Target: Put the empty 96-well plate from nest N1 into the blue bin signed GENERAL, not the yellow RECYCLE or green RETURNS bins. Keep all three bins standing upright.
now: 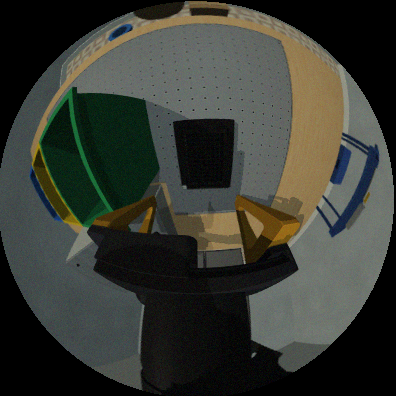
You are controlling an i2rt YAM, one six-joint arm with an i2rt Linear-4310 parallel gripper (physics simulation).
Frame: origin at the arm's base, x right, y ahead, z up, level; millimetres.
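Seen in the pictures: gripper, fingertip midpoint: (195,198).
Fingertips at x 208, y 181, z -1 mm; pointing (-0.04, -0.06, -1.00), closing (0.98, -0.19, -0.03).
Offsets run from my fingertips to a thing's middle. Level surfaces: height alone.
A black rectangular block with a faint well grid @[dz -130, dx +18, dy +1 mm] (205,154) lies on the perforated grey board, with a small pale mark at its near left corner. Whether it is the plate alone or the plate in a nest, I cannot tell. My gripper (195,198) is open, its orange fingers wide apart and nothing between them; the block shows ahead of the fingertips. The green bin @[dz -59, dx -146, dy +80 mm] (115,145) stands at the left. Slivers of the yellow bin @[dz -59, dx -278, dy +93 mm] (53,194) and the blue bin @[dz -59, dx -409, dy +105 mm] (44,196) show beyond it at the far left. The bin signs cannot be read.
The perforated board @[dz -148 mm] (210,65) lies on a wooden table @[dz -162 mm] (315,95). A grey panel or box edge shows behind the left finger. A blue frame (360,187) is off the table's right edge. A small blue ring-shaped item shows at the upper left, a dark round shape at the top.
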